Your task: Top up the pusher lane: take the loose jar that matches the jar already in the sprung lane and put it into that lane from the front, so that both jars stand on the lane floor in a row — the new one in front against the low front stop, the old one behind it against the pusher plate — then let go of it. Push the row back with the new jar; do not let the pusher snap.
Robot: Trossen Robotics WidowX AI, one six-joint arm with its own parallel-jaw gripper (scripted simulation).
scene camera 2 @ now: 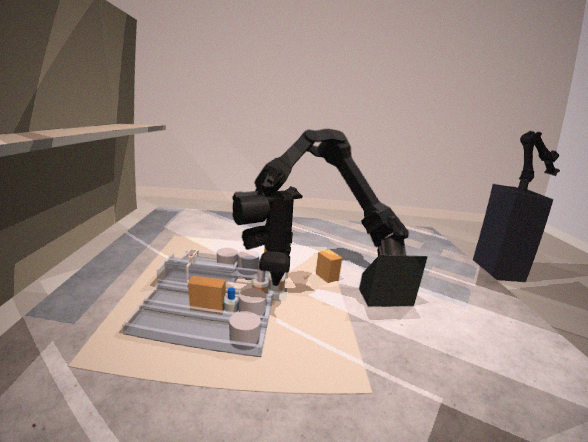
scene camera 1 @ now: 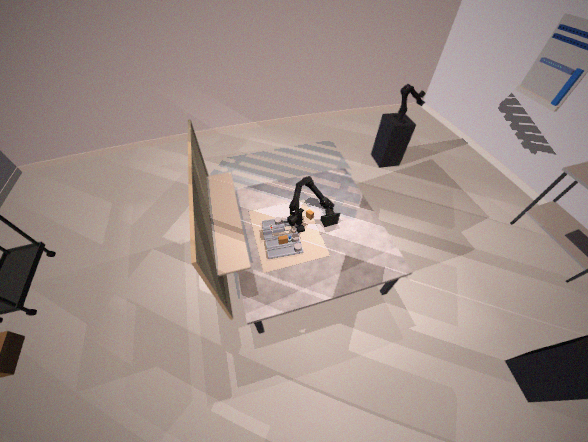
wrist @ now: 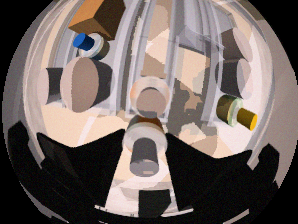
Scene:
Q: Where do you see a jar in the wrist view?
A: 144,142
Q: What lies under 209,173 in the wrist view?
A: My gripper.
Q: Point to a jar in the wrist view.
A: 150,97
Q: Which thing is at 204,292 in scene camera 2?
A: An orange box.

